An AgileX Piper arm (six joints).
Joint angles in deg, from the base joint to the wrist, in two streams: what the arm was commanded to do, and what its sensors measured. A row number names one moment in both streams.
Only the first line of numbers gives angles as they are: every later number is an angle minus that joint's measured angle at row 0.
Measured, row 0:
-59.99 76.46 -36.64 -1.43 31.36 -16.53
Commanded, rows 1 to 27:
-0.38 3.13 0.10 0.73 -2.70 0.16
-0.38 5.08 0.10 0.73 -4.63 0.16
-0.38 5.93 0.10 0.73 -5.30 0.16
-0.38 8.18 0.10 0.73 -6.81 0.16
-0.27 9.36 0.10 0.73 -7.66 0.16
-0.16 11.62 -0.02 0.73 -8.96 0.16
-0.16 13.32 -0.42 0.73 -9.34 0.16
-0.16 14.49 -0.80 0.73 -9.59 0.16
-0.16 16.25 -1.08 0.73 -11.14 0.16
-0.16 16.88 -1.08 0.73 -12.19 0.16
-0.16 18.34 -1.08 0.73 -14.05 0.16
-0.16 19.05 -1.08 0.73 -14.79 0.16
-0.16 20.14 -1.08 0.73 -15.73 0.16
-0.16 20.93 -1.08 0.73 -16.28 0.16
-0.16 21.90 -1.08 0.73 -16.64 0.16
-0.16 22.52 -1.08 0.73 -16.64 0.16
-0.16 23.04 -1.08 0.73 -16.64 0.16
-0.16 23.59 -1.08 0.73 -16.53 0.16
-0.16 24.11 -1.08 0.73 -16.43 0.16
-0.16 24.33 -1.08 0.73 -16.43 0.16
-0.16 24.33 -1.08 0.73 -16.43 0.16
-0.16 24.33 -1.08 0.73 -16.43 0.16
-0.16 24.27 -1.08 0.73 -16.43 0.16
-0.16 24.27 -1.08 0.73 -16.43 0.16
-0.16 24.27 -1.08 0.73 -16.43 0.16
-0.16 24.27 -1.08 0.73 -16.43 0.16
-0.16 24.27 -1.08 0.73 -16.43 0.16
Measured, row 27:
0.00 23.06 -1.10 0.76 -16.13 0.13
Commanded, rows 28 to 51:
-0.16 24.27 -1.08 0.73 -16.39 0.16
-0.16 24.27 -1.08 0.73 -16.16 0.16
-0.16 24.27 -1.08 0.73 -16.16 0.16
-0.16 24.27 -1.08 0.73 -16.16 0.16
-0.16 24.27 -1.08 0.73 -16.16 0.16
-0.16 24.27 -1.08 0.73 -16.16 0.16
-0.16 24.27 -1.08 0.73 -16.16 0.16
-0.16 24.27 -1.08 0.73 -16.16 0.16
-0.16 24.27 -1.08 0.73 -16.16 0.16
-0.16 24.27 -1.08 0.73 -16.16 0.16
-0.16 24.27 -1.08 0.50 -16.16 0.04
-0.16 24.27 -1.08 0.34 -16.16 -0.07
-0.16 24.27 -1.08 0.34 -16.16 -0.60
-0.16 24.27 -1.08 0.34 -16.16 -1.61
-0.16 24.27 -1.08 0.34 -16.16 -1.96
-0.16 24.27 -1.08 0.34 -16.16 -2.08
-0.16 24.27 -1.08 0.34 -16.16 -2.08
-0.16 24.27 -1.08 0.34 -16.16 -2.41
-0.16 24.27 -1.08 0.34 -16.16 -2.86
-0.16 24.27 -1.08 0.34 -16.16 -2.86
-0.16 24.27 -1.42 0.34 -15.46 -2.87
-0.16 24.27 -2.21 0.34 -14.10 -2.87
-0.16 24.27 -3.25 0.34 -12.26 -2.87
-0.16 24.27 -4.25 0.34 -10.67 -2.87
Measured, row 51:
0.00 23.27 -1.68 1.43 -16.16 -1.89
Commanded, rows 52 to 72:
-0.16 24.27 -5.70 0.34 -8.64 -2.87
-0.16 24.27 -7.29 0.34 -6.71 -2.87
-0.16 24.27 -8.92 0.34 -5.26 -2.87
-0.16 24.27 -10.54 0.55 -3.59 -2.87
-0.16 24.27 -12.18 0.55 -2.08 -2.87
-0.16 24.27 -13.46 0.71 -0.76 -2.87
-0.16 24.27 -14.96 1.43 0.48 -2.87
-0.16 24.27 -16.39 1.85 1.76 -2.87
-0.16 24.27 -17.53 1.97 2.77 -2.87
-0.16 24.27 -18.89 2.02 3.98 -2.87
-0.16 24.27 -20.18 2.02 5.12 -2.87
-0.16 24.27 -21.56 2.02 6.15 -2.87
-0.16 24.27 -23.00 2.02 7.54 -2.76
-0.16 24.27 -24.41 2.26 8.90 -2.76
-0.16 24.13 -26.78 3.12 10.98 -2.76
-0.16 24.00 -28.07 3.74 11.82 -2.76
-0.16 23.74 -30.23 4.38 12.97 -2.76
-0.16 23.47 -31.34 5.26 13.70 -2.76
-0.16 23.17 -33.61 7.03 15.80 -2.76
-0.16 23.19 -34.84 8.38 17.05 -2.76
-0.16 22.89 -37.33 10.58 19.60 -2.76
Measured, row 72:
0.00 24.14 -31.82 5.29 15.15 -2.12
